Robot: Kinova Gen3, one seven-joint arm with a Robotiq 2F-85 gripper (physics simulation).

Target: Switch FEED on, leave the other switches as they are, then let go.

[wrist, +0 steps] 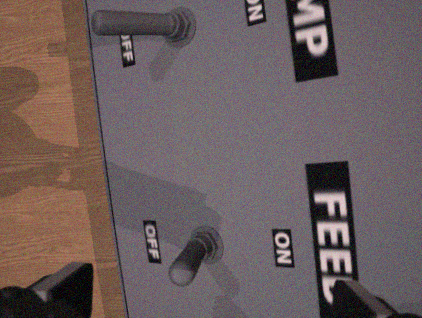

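The FEED switch is a grey round lever on a hex-nut base, low in the wrist view. Its tip points down and left, toward the OFF label and away from the ON label. The FEED nameplate is at the right, its lower end partly covered by a finger. My gripper is wide open and empty, one finger at the lower left and one at the lower right. The FEED lever shows between them in the picture, touching neither; its depth relative to the fingertips is unclear.
The LAMP switch at the upper left leans far over its OFF label. Its nameplate is partly cut off at the top. The grey panel ends at a left edge beside the wooden table. Shadows fall on both.
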